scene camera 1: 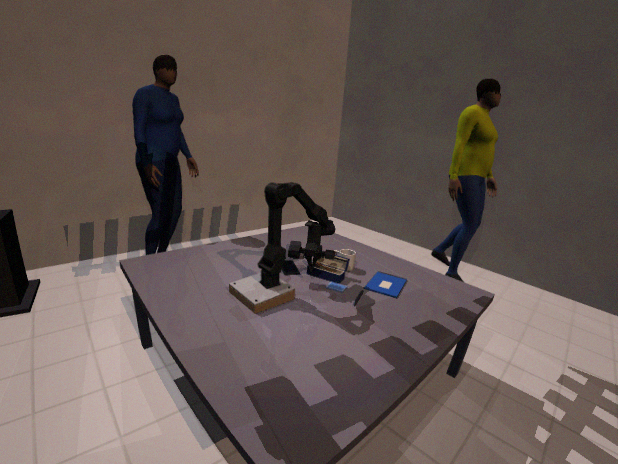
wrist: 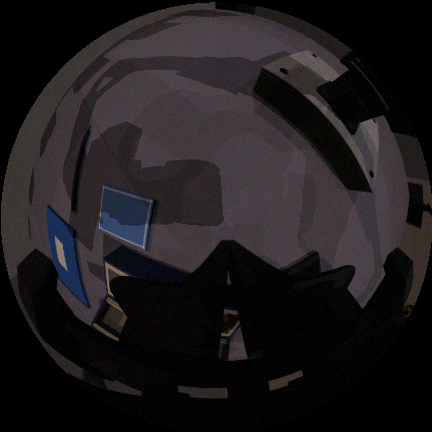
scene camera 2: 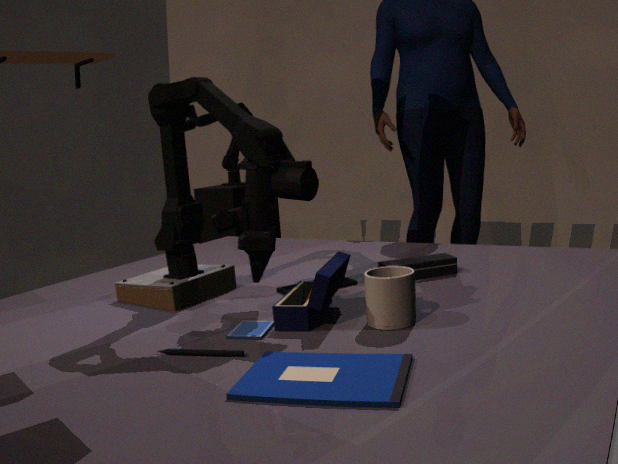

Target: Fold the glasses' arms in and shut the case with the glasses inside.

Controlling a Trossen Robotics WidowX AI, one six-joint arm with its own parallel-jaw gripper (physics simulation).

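Frame: origin at the arm's base, x ahead, y left, z up, level; millimetres.
Seen in the pictures: gripper, between the fingertips: [scene camera 1: 311, 271] [wrist: 226, 245] [scene camera 2: 256, 282]; arm's base, origin of its link: [scene camera 1: 269, 283] [wrist: 340, 104] [scene camera 2: 183, 275].
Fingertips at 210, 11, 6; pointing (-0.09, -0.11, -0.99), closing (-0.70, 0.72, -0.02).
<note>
Pixels of each thing's top centre, then the offset from my fingertips to it, as dx, dy, dz. "pt": a spot on its surface instead.
- dark blue case, a spot on its surface: [wrist: 145, 265] pt +89, -30, -36
- pale mug, a spot on its surface: [scene camera 2: 390, 300] pt +278, +15, -4
- light-blue card, centre of its top: [wrist: 120, 215] [scene camera 2: 251, 328] [scene camera 1: 336, 286] +75, -92, -49
- black pen, centre of its top: [scene camera 2: 198, 349] [wrist: 75, 165] [scene camera 1: 358, 297] +90, -216, -44
- blue notebook, centre of its top: [scene camera 2: 324, 374] [wrist: 61, 260] [scene camera 1: 386, 282] +305, -183, -46
- black box, centre of its top: [scene camera 2: 417, 259] [scene camera 1: 295, 245] +138, +339, -19
The dark blue case [scene camera 1: 324, 274] [scene camera 2: 291, 319] [wrist: 145, 265] stands on the table with its lid [scene camera 2: 329, 285] raised and leaning back, away from the robot's base. My gripper [scene camera 1: 311, 265] [scene camera 2: 257, 280] [wrist: 226, 245] is shut and empty. It points down, with its tips above table height, beside the case on the side toward the robot's base. In the wrist view the dark fingers cover much of the case. A small orange-brown sliver shows at the case's opening in scene camera 2, but the glasses and how their arms lie cannot be made out.
A pale mug [scene camera 1: 350, 257] [scene camera 2: 390, 300] stands behind the lid. A light-blue card [scene camera 1: 337, 286] [scene camera 2: 251, 329] [wrist: 125, 215], a black pen [scene camera 1: 358, 297] [scene camera 2: 205, 353] and a blue notebook [scene camera 1: 397, 285] [scene camera 2: 255, 382] lie near the case. A black box [scene camera 2: 435, 266] lies farther back.
</note>
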